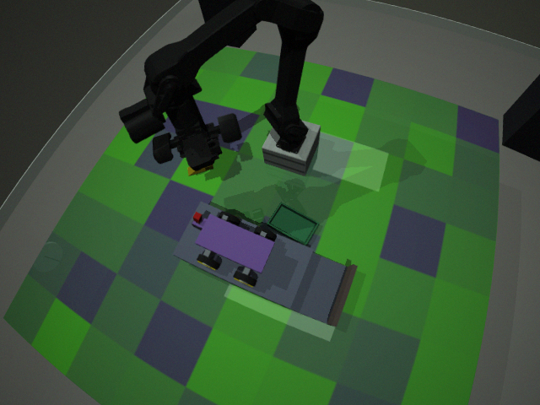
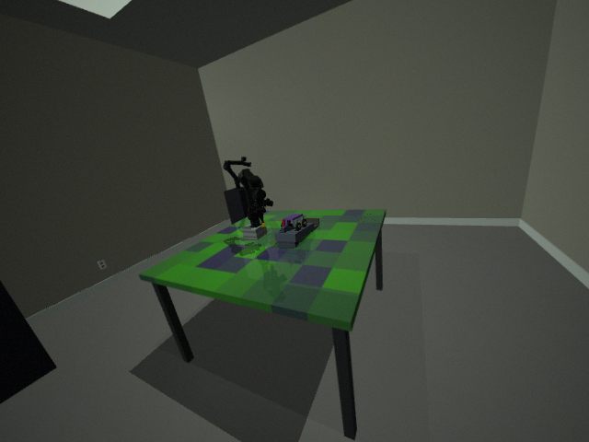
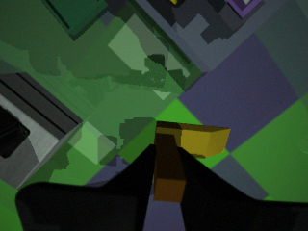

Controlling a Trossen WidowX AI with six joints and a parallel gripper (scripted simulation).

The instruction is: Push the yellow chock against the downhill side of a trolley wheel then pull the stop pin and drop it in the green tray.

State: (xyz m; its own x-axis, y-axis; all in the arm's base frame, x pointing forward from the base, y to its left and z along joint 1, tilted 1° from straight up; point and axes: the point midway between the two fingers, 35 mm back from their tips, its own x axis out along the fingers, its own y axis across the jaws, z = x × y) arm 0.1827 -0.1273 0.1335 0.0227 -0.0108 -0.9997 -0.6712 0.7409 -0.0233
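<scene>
My gripper tip is 2 cm to the left of the yellow chock, 1 cm short of it and 1 cm above it. Round my gripper tip: red-headed stop pin (13 cm ahead, 4 cm to the left, 4 cm below); purple-topped trolley (15 cm to the left, 14 cm ahead, 6 cm below); grey ramp (15 cm to the left, 14 cm ahead, 13 cm below).
</scene>
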